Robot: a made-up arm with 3 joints.
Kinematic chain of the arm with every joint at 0, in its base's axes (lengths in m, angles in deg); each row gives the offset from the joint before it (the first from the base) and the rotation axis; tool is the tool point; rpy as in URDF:
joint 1: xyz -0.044 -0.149 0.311 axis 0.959 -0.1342 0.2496
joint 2: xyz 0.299 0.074 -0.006 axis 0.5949 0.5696 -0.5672
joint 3: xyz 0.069 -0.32 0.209 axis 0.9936 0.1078 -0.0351
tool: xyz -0.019 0.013 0.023 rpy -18.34 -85.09 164
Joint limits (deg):
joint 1: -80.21..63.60
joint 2: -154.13..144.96
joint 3: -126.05..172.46
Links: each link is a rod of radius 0.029 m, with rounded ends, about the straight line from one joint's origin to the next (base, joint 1, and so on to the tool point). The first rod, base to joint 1, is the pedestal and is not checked.
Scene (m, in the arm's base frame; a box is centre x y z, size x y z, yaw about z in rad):
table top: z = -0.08
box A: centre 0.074 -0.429 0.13 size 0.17 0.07 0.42 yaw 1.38
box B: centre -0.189 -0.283 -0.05 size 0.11 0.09 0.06 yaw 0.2
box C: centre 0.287 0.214 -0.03 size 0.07 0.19 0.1 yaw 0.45
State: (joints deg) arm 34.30 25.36 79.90
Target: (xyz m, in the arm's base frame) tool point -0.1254 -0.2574 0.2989
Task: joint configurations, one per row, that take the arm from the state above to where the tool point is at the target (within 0.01 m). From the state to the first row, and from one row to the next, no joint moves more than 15 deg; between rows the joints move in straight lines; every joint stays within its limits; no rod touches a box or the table.
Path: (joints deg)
1: 40.16 38.85 71.71
2: 46.02 52.34 63.52
3: 51.88 65.84 55.32
4: 57.74 79.33 47.13
5: 63.60 92.82 38.94
6: 48.81 98.71 50.18
7: 34.01 104.61 61.42
8: 19.22 110.50 72.67
9: 4.42 116.39 83.91
10: -8.94 124.36 73.55
11: -22.30 132.33 63.19

